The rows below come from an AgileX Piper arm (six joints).
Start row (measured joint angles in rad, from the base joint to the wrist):
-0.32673 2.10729 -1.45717 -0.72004 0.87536 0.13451
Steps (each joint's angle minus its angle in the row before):
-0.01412 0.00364 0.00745 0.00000 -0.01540 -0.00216
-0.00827 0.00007 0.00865 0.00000 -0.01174 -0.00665
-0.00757 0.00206 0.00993 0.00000 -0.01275 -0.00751
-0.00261 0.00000 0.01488 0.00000 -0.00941 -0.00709
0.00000 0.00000 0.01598 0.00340 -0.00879 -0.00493
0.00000 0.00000 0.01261 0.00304 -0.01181 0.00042
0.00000 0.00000 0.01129 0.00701 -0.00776 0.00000
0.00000 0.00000 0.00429 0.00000 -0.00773 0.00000
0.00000 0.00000 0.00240 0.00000 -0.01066 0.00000
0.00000 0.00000 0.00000 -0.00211 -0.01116 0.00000
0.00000 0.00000 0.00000 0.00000 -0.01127 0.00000
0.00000 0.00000 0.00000 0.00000 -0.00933 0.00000
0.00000 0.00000 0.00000 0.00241 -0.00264 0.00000
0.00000 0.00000 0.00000 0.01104 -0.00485 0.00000
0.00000 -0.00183 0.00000 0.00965 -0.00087 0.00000
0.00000 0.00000 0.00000 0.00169 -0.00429 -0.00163
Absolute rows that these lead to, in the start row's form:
-0.34085 2.11093 -1.44972 -0.72004 0.85996 0.13235
-0.34912 2.11100 -1.44107 -0.72004 0.84822 0.12570
-0.35669 2.11306 -1.43114 -0.72004 0.83547 0.11819
-0.35930 2.11306 -1.41626 -0.72004 0.82606 0.11110
-0.35930 2.11306 -1.40028 -0.71664 0.81727 0.10617
-0.35930 2.11306 -1.38767 -0.71360 0.80546 0.10659
-0.35930 2.11306 -1.37638 -0.70659 0.79770 0.10659
-0.35930 2.11306 -1.37209 -0.70659 0.78997 0.10659
-0.35930 2.11306 -1.36969 -0.70659 0.77931 0.10659
-0.35930 2.11306 -1.36969 -0.70870 0.76815 0.10659
-0.35930 2.11306 -1.36969 -0.70870 0.75688 0.10659
-0.35930 2.11306 -1.36969 -0.70870 0.74755 0.10659
-0.35930 2.11306 -1.36969 -0.70629 0.74491 0.10659
-0.35930 2.11306 -1.36969 -0.69525 0.74006 0.10659
-0.35930 2.11123 -1.36969 -0.68560 0.73919 0.10659
-0.35930 2.11123 -1.36969 -0.68391 0.73490 0.10496

